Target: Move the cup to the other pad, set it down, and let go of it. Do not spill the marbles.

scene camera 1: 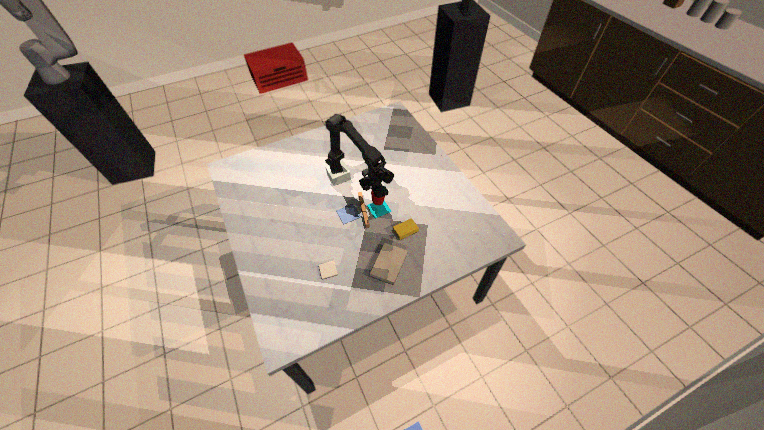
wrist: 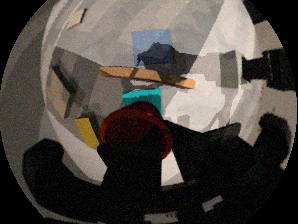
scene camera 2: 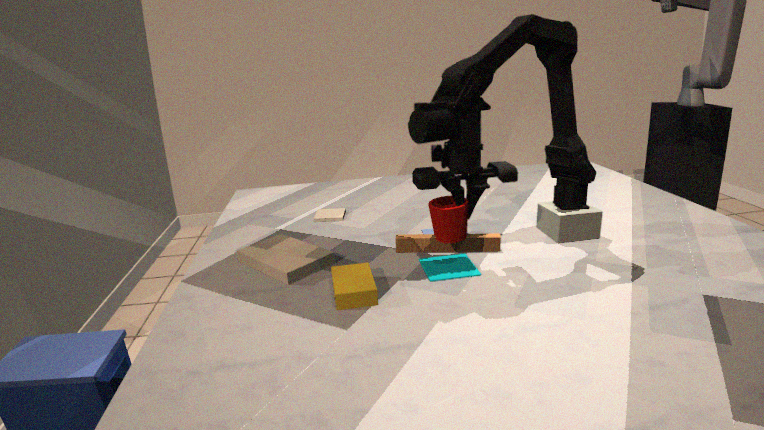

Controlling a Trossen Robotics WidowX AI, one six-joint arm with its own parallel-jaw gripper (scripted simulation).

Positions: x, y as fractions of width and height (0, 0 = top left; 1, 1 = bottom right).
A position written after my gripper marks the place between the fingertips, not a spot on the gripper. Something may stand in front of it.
Note:
In view: my gripper (scene camera 2: 0.61, 0.51), a red cup (scene camera 2: 0.59, 0.52), a yellow block (scene camera 2: 0.46, 0.66), a flat tan slab (scene camera 1: 0.51, 0.60), a teal pad (scene camera 2: 0.58, 0.62) and a wooden bar (scene camera 2: 0.53, 0.57).
My gripper shows as well in the wrist view (wrist: 0.54, 0.55). The wooden bar shows as well in the wrist view (wrist: 0.43, 0.33).

